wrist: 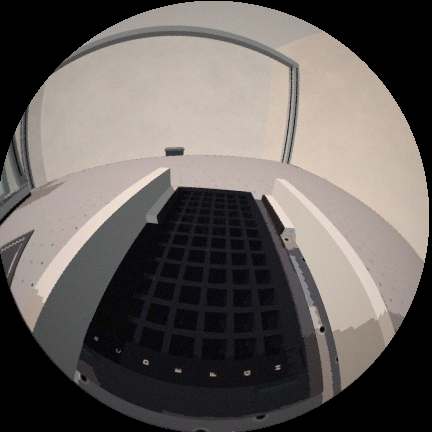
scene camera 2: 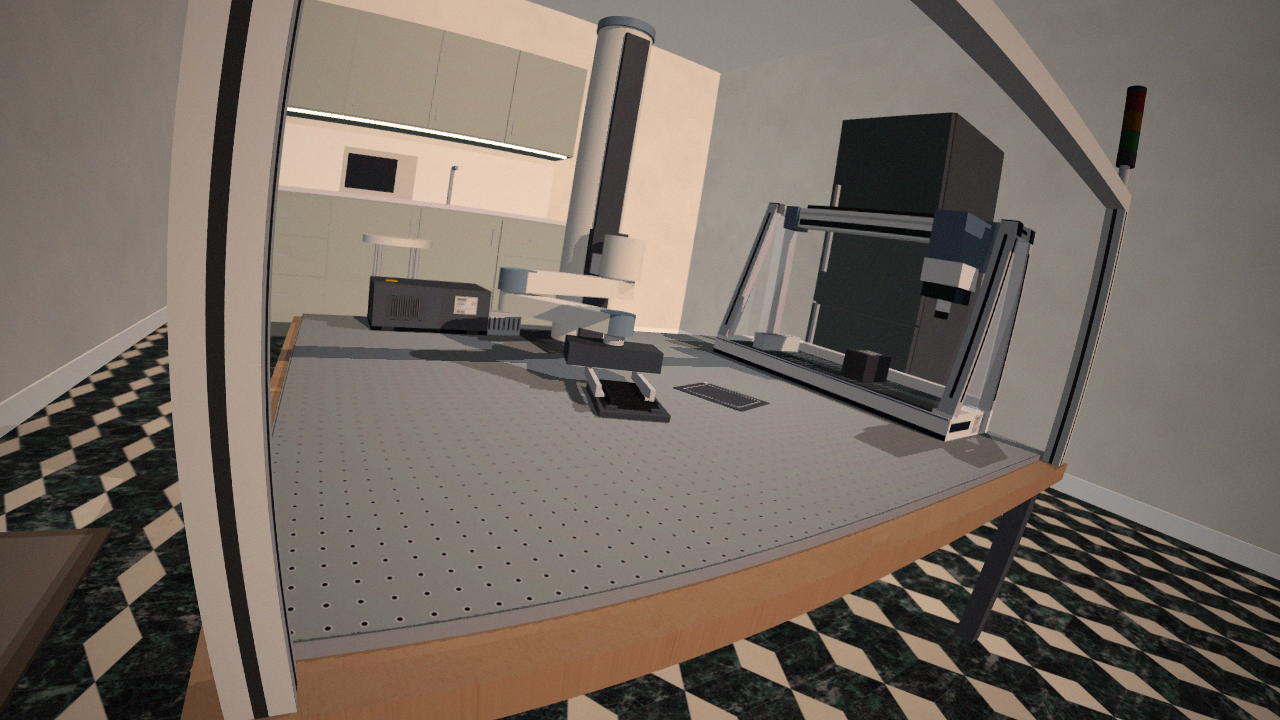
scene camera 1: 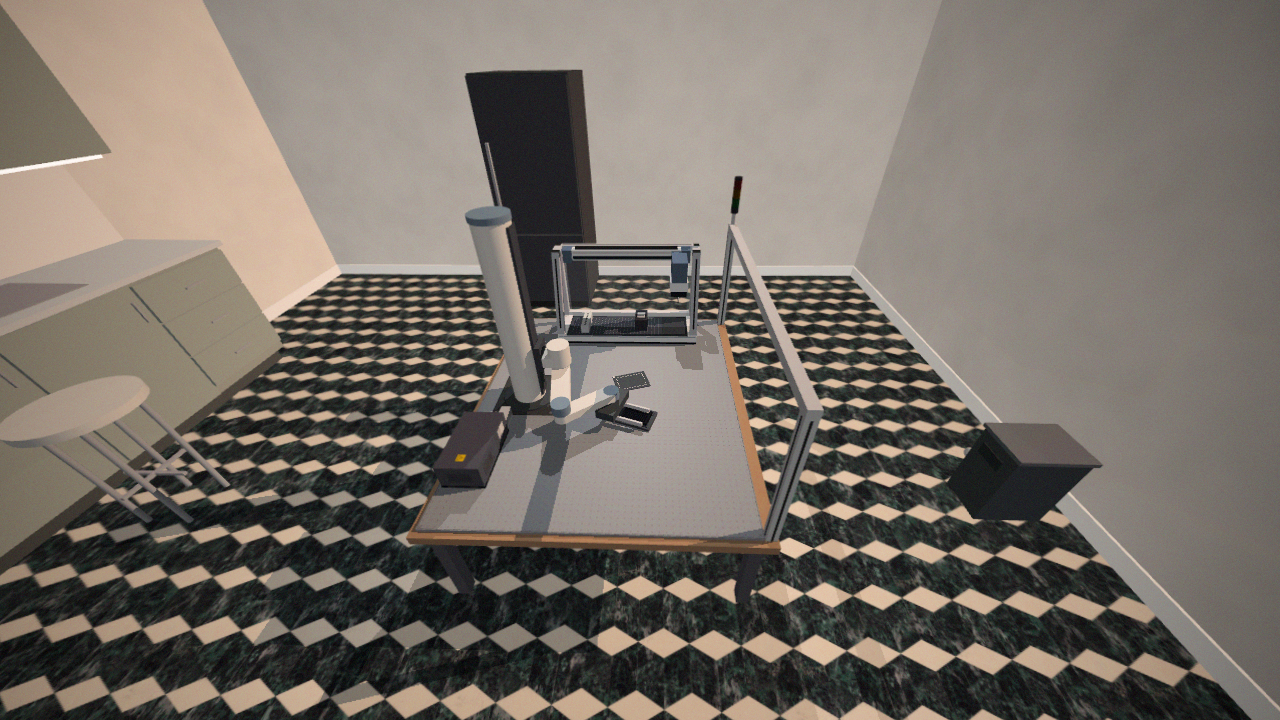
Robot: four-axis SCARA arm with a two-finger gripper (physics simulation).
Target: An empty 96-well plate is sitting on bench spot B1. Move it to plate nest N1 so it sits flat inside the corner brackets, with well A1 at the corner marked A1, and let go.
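Places are measured from the arm's base along level axes (x ahead, y left, z up), in centimetres.
Pixels of known places: gripper, fingertip midpoint: (wrist: 222, 182) (scene camera 2: 625, 393) (scene camera 1: 645, 417); arm's base at its link origin: (scene camera 1: 531, 395).
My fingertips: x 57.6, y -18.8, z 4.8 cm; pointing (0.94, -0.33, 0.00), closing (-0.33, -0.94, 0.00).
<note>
Ahead of a thing's pixels: the offset from my fingertips to its top centre. "spot": to the spot under its first point.
The black 96-well plate @(dx -4.4, dy +3.1, dz -0.9 cm) (scene camera 1: 638, 417) (scene camera 2: 626, 393) (wrist: 215, 272) lies in the dark nest N1 @(dx -4.4, dy +3.0, dz -1.7 cm) (scene camera 2: 637, 415) and looks level. In the wrist view its row letters up to H run along the near edge; well A1 and the nest's A1 mark cannot be made out. My gripper (scene camera 1: 645, 419) (scene camera 2: 624, 396) (wrist: 222, 182) is shut to its narrow stand, with its two pale fingers along the plate's long sides. In the wrist view the right pad stands a little off the plate, and the left finger hides the plate's left edge. No grip on the plate shows.
The flat dark bench spot B1 @(spot: dx -8.1, dy +29.9, dz -3.3 cm) (scene camera 1: 631, 380) (scene camera 2: 721, 395) (wrist: 16, 252) with a pale outline lies beside the nest, on the side of the gantry machine @(spot: dx -12.9, dy +63.8, dz -1.5 cm) (scene camera 1: 626, 340) (scene camera 2: 832, 380). A dark box @(spot: dx -67.1, dy -26.9, dz +7.9 cm) (scene camera 1: 471, 449) (scene camera 2: 429, 304) stands near the arm's column (scene camera 1: 506, 304) (scene camera 2: 595, 152). A frame rail (scene camera 1: 774, 313) runs along one table side.
</note>
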